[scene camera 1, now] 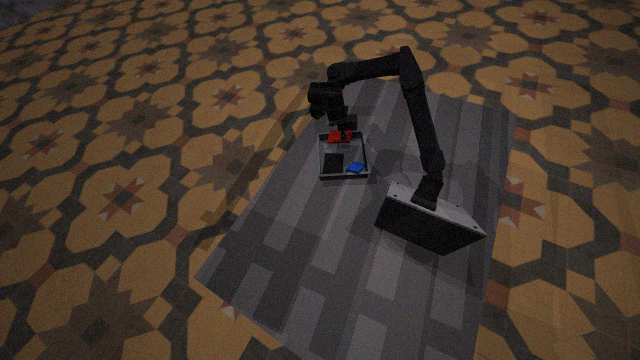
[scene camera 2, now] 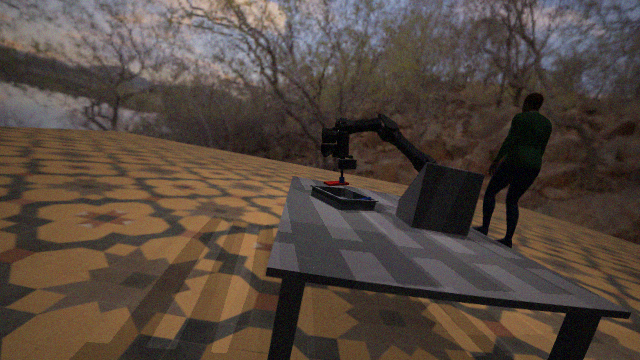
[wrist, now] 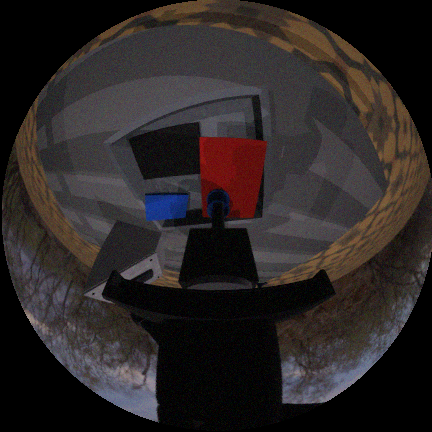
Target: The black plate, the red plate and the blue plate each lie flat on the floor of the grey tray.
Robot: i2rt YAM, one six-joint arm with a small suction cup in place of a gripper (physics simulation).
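Places are measured from the arm's base along level axes (x ahead, y left, z up), in centimetres.
Pixels of known places: hand, tool point: (scene camera 1: 344, 139) (scene camera 2: 341, 184) (wrist: 217, 194); arm's base, link origin: (scene camera 1: 423, 200) (scene camera 2: 436, 186).
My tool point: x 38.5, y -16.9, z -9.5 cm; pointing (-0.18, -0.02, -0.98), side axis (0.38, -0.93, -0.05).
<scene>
Ahead of a thing's pixels: the offset from my tool point to its top centre. Level surfaces: height alone.
My suction cup (scene camera 1: 343, 135) (scene camera 2: 342, 179) (wrist: 218, 202) is shut on the red plate @[dy -0.6, dx +2.7, dz +1.6 cm] (scene camera 1: 333, 137) (scene camera 2: 330, 183) (wrist: 232, 165). It holds the red plate roughly level above the far end of the grey tray @[dy +4.3, dx -1.3, dz -3.1 cm] (scene camera 1: 365, 155) (scene camera 2: 345, 204) (wrist: 265, 117), and a gap to the rim shows in scene camera 2. The black plate @[dy +10.1, dx +0.0, dz -6.8 cm] (scene camera 1: 333, 163) (wrist: 167, 151) lies flat on the tray floor. The smaller blue plate (scene camera 1: 355, 167) (scene camera 2: 367, 199) (wrist: 167, 206) is inside the tray at its near right corner. It looks tilted, with one edge raised by the wall; its lower edge is hard to see.
The tray stands on a grey patterned table @[dz -8.1 cm] (scene camera 1: 300, 250) (scene camera 2: 320, 240). The arm's wedge-shaped base (scene camera 1: 425, 225) (scene camera 2: 445, 200) (wrist: 127, 245) stands on the table near the tray's blue-plate end. A person in green (scene camera 2: 532, 137) stands beyond the table.
</scene>
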